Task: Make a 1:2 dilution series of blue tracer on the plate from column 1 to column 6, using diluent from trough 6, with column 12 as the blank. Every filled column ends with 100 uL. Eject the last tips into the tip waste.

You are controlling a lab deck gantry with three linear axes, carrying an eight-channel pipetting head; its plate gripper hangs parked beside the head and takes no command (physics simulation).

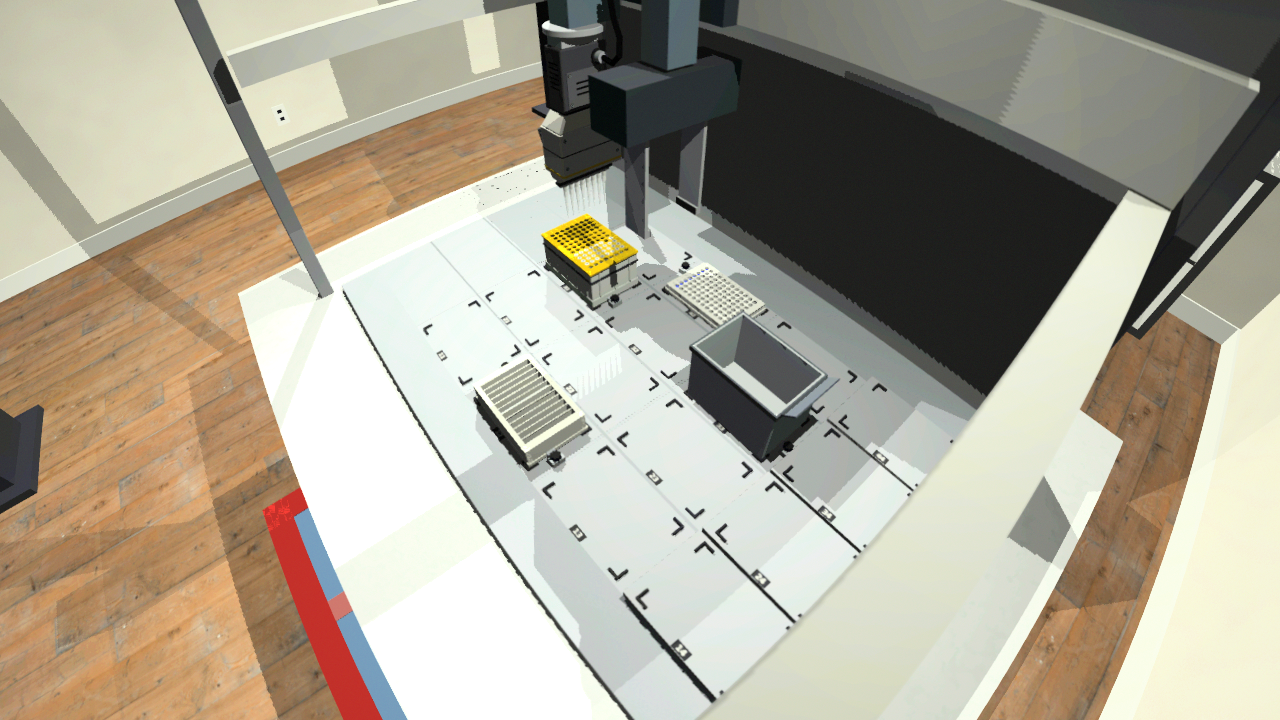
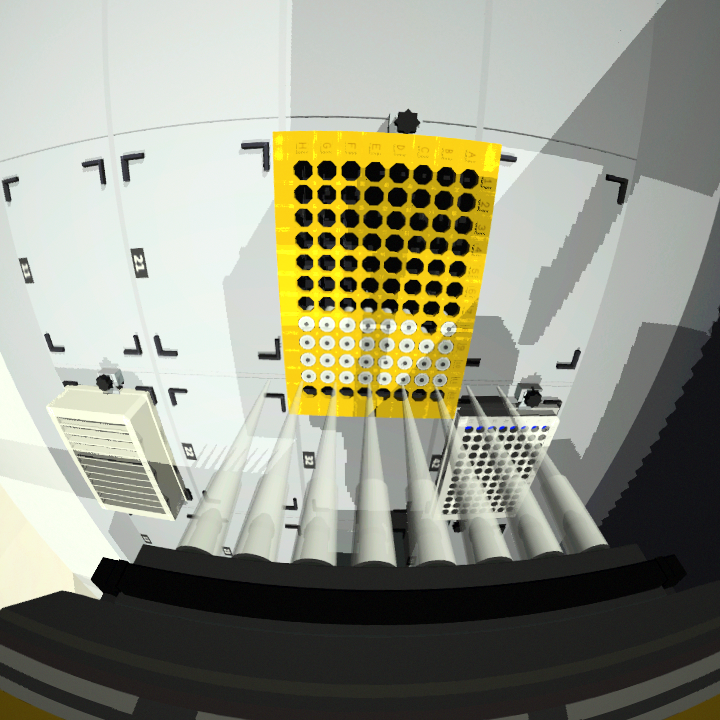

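The pipetting head (image 1: 581, 152) (image 2: 389, 597) carries eight pale tips (image 1: 586, 195) (image 2: 372, 503); no blue shows in them. They hang high near the yellow tip rack (image 1: 589, 271) (image 2: 389, 139). Its columns 1 to 7 and 12 are empty; 8 to 11 hold tips, with one hole empty in column 8. The white plate (image 1: 693, 307) (image 2: 510, 420) has blue in column 1; other well contents cannot be told. The cream trough block (image 1: 554, 438) (image 2: 157, 443) has several narrow troughs. The grey tip waste (image 1: 729, 402) stands open-topped. The plate gripper (image 1: 666, 219) hangs beside the head, its paddles apart and empty.
The tip waste stands close to one end of the plate. A grey post (image 1: 259, 152) rises at the deck's left edge, and a pale beam (image 1: 966, 465) crosses the right foreground. A black panel (image 1: 859, 197) runs along the back of the deck.
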